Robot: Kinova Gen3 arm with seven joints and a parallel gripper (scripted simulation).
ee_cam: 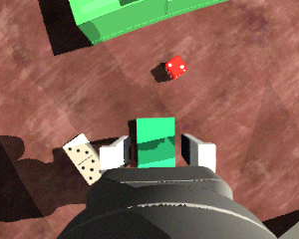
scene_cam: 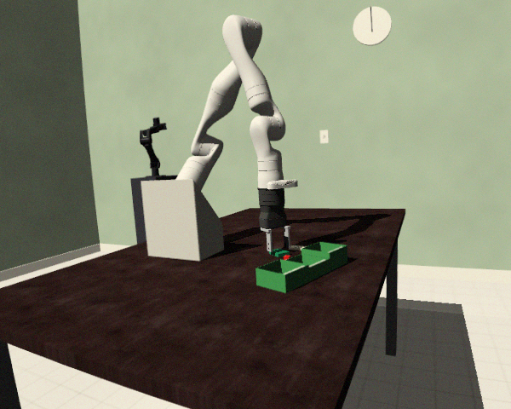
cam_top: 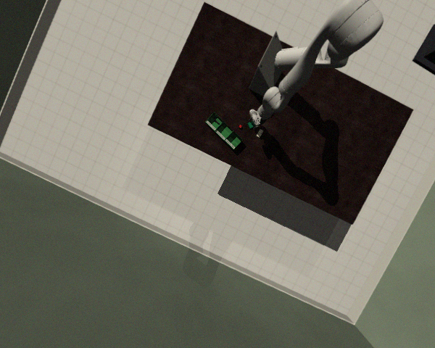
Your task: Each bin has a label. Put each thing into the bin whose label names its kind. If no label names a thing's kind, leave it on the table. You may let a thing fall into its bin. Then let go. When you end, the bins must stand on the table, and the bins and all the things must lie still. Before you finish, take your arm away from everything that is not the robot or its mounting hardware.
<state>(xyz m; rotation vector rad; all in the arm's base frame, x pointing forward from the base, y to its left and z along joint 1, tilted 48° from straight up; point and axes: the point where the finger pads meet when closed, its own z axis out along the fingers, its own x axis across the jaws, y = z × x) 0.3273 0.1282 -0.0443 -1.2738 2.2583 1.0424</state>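
Now: hand 30 mm above the teal block. Also, from my hand: white dotted tile (30 mm ahead, 70 mm to the left, 30 mm below); then three-compartment green bin row (140 mm ahead, 140 mm to the right, 10 mm below); then red die (50 mm ahead, 60 mm to the right, 20 mm below).
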